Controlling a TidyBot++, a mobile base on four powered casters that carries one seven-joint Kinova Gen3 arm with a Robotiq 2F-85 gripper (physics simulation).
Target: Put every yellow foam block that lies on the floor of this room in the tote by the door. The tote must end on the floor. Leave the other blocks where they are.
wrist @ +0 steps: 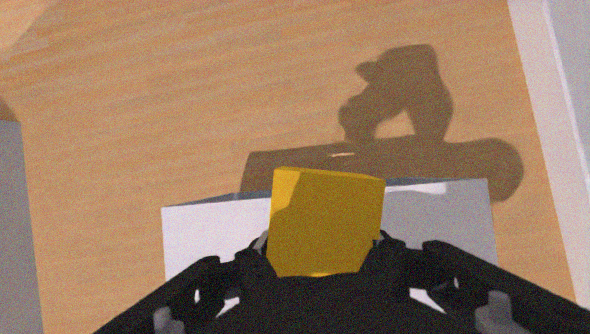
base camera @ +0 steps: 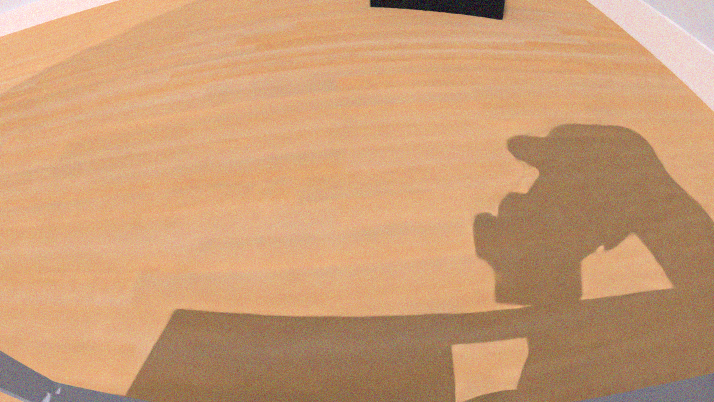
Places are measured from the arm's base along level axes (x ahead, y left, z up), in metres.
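Where they show: gripper, fingertip midpoint: [wrist: 317, 240].
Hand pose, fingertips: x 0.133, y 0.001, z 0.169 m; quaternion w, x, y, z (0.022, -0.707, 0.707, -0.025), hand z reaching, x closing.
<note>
Things, the pixels of their top centre, and the offset from my fingertips. "spot": a spot on its surface instead. Level surfaces: height alone.
- yellow foam block, middle of its top: [wrist: 319, 255] 0.004 m ahead, 0.001 m right, 0.042 m up
- black box-like object, surface spot: [base camera: 437, 8] spot: 0.844 m ahead, 0.147 m right, 0.558 m down
- wood floor, its level: 0.566 m down
A yellow foam block [wrist: 327, 212] is held between the fingers of my gripper [wrist: 317, 240] in the wrist view, above the white top of the robot base. The gripper is shut on it, with one finger at each side. The lower end of the block is hidden behind the gripper's black body. At the top edge of the base camera view, the lower part of a black box-like object [base camera: 437, 8] stands on the floor. Its top is cut off, and I cannot tell whether it is the tote. No block shows on the floor in either view.
White skirting [base camera: 655, 45] [wrist: 545, 145] and a wall run along the right side. More skirting [base camera: 45, 14] shows at the upper left of the base view. A grey flat-sided object [wrist: 15, 230] stands at the wrist view's left edge. The robot's shadow falls on the wood floor [base camera: 250, 200].
</note>
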